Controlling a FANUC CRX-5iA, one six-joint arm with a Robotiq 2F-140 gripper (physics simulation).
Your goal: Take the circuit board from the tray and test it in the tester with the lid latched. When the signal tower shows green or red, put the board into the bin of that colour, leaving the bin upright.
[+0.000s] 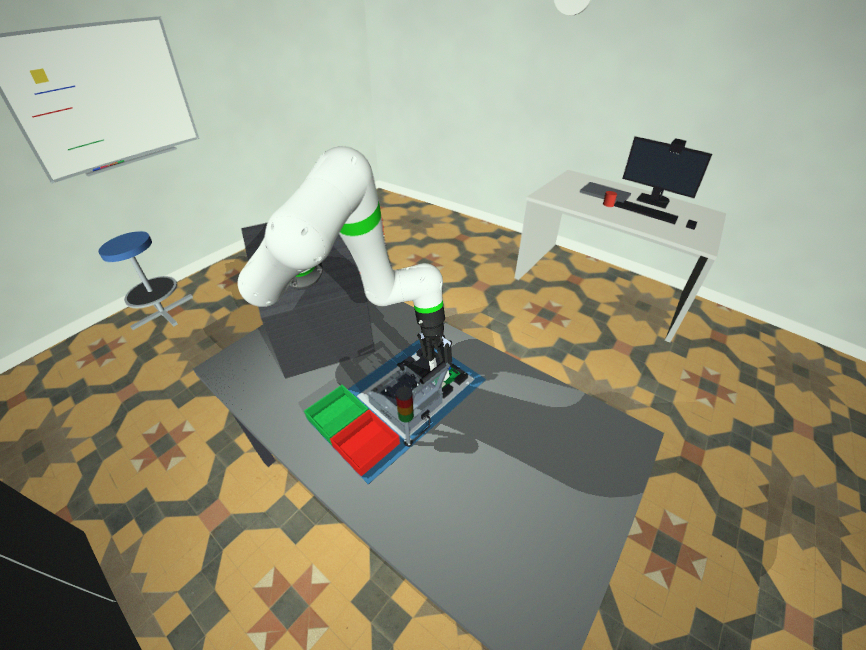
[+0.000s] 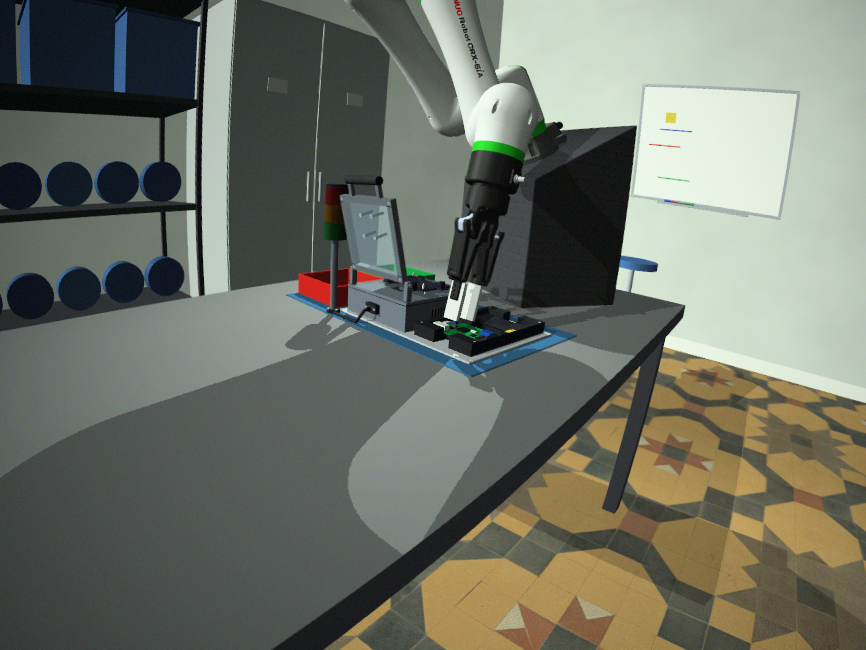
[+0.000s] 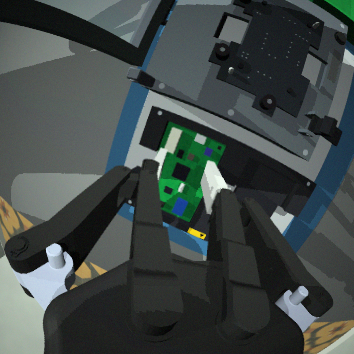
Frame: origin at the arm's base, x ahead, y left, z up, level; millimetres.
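Seen in the pictures: gripper, between the fingertips: (image 2: 459, 319) (image 3: 184, 165); arm's base, origin of its link: (image 2: 532, 156).
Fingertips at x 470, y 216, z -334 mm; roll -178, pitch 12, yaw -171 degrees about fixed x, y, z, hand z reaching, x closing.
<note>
Offsets run from my fingertips to a thing's top centre. "spot": to the spot under its first point. Level surfaces: height alone.
The green circuit board @[2 mm ahead, 17 mm left, 9 mm down] (image 3: 182, 172) (image 2: 467, 326) lies flat in the black tray @[spot: 74 mm back, 31 mm right, 19 mm down] (image 3: 253, 168) (image 2: 507, 325), next to the tester. My gripper (image 3: 184, 165) (image 2: 462, 308) (image 1: 432, 364) is low over the tray. Its white finger pads stand on either side of the board with a gap, so it is open and holds nothing. The grey tester @[spot: 33 mm ahead, 95 mm right, 23 mm up] (image 3: 189, 67) (image 2: 388, 303) has its lid (image 2: 374, 237) standing open, and its dark nest @[32 mm back, 154 mm right, 32 mm up] (image 3: 270, 46) is empty. The signal tower @[spot: 120 mm ahead, 230 mm right, 173 mm up] (image 2: 335, 209) (image 1: 403, 408) shows no lit colour that I can make out. The green bin @[128 mm back, 359 mm right, 10 mm up] (image 1: 334, 413) and the red bin @[22 mm ahead, 352 mm right, 10 mm up] (image 1: 364, 441) (image 2: 314, 283) stand upright side by side.
Everything sits on a blue base mat @[35 mm down] (image 1: 383, 468) (image 2: 489, 364) (image 3: 123, 116) on the grey table @[37 mm down] (image 1: 489, 524) (image 2: 209, 454). A large black box (image 2: 574, 209) (image 1: 314, 328) stands close behind the tray. The raised lid is right beside my gripper.
</note>
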